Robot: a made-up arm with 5 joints. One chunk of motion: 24 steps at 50 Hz.
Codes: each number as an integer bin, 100 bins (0 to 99) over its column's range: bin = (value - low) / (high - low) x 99, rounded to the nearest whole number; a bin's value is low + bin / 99 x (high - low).
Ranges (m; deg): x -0.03..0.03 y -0.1..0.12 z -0.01..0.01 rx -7..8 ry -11..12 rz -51..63
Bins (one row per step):
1: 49 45 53 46 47 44
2: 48 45 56 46 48 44
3: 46 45 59 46 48 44
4: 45 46 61 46 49 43
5: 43 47 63 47 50 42
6: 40 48 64 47 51 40
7: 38 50 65 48 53 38
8: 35 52 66 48 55 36
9: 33 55 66 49 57 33
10: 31 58 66 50 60 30
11: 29 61 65 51 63 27
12: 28 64 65 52 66 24
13: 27 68 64 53 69 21
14: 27 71 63 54 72 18
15: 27 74 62 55 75 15
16: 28 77 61 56 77 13
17: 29 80 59 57 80 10
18: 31 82 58 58 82 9
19: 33 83 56 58 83 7
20: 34 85 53 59 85 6
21: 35 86 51 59 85 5
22: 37 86 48 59 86 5
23: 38 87 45 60 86 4
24: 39 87 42 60 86 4
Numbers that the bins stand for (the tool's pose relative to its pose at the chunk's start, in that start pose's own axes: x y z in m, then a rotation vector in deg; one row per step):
1: -0.0003 0.0000 0.0007 -0.03 -0.08 -0.33
2: -0.0009 0.0000 0.0013 -0.03 0.15 -0.33
3: -0.0021 0.0000 0.0019 -0.03 0.15 -0.33
4: -0.0027 0.0022 0.0023 -0.03 0.38 -1.48
5: -0.0039 0.0044 0.0027 0.12 0.62 -2.64
6: -0.0058 0.0067 0.0029 0.12 0.85 -4.94
7: -0.0070 0.0111 0.0031 0.27 1.31 -7.24
8: -0.0088 0.0156 0.0033 0.27 1.78 -9.55
9: -0.0100 0.0222 0.0033 0.42 2.24 -13.00
10: -0.0112 0.0289 0.0033 0.58 2.94 -16.45
11: -0.0124 0.0356 0.0031 0.73 3.64 -19.91
12: -0.0130 0.0422 0.0031 0.88 4.33 -23.36
13: -0.0136 0.0511 0.0029 1.03 5.03 -26.82
14: -0.0136 0.0578 0.0027 1.18 5.73 -30.27
15: -0.0136 0.0644 0.0025 1.33 6.42 -33.73
16: -0.0130 0.0711 0.0023 1.48 6.89 -36.03
17: -0.0124 0.0778 0.0019 1.64 7.59 -39.48
18: -0.0112 0.0822 0.0017 1.79 8.05 -40.64
19: -0.0100 0.0844 0.0013 1.79 8.28 -42.94
20: -0.0094 0.0889 0.0007 1.94 8.75 -44.09
21: -0.0088 0.0911 0.0003 1.94 8.75 -45.24
22: -0.0076 0.0911 -0.0003 1.94 8.98 -45.24
23: -0.0070 0.0933 -0.0009 2.09 8.98 -46.39
24: -0.0064 0.0933 -0.0015 2.09 8.98 -46.39

